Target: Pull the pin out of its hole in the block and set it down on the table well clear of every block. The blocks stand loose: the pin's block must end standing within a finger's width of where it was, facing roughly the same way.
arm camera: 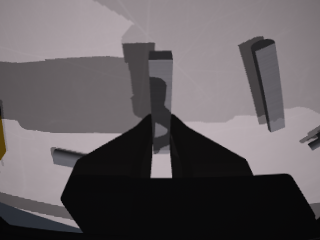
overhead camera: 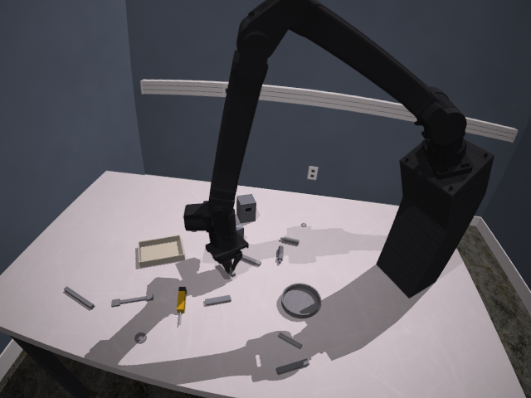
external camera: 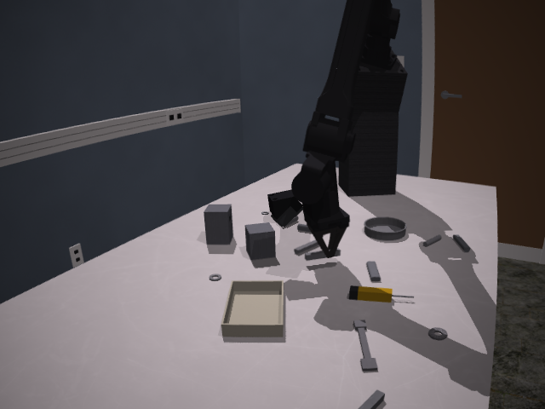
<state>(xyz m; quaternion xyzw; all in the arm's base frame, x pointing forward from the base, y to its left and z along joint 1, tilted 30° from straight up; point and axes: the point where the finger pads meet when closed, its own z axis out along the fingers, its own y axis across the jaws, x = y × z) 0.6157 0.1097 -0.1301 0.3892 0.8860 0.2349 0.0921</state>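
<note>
The grey bar lies 4 cm behind my hand, 7 cm to the right of it and 2 cm below it. Also, from my hand: yellow tool (10 cm ahead, 14 cm to the left, 1 cm below); grey pin (1 cm ahead, 1 cm to the right); round dish (21 cm behind, 6 cm to the left, 1 cm below).
</note>
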